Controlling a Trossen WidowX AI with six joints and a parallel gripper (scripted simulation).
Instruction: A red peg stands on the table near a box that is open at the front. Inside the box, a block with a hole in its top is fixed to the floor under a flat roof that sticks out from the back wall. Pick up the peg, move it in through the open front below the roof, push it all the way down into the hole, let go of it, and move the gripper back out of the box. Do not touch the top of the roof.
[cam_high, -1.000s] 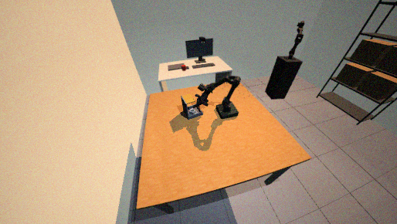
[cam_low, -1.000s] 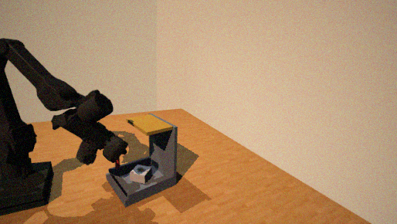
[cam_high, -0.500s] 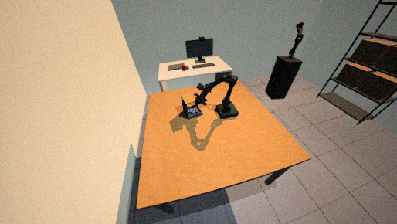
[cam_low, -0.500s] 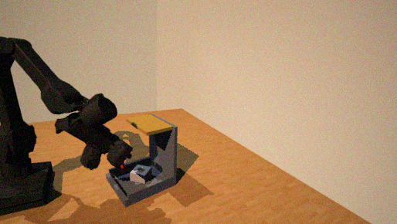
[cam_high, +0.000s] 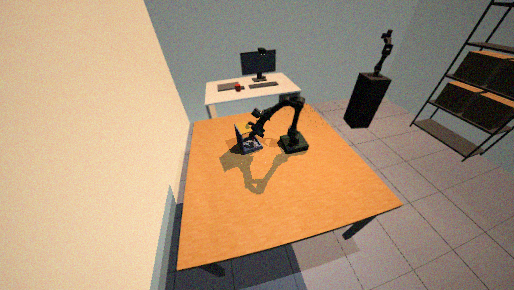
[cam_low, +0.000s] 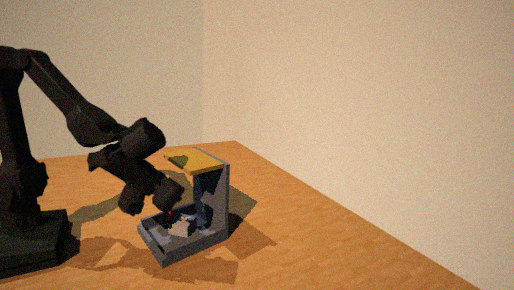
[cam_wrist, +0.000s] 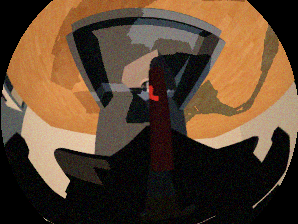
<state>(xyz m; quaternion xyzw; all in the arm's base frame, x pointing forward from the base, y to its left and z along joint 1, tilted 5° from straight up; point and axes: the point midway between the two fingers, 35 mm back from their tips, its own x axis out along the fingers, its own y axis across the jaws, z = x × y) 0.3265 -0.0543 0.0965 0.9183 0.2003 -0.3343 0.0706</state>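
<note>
The back wall lies 80 mm ahead of my gripper tip, 20 mm to the left of it and 10 mm above it. Also, from my gripper tip: red peg: 20 mm behind, 10 mm to the right, 10 mm below; yellow roof: 100 mm above, 30 mm ahead.
</note>
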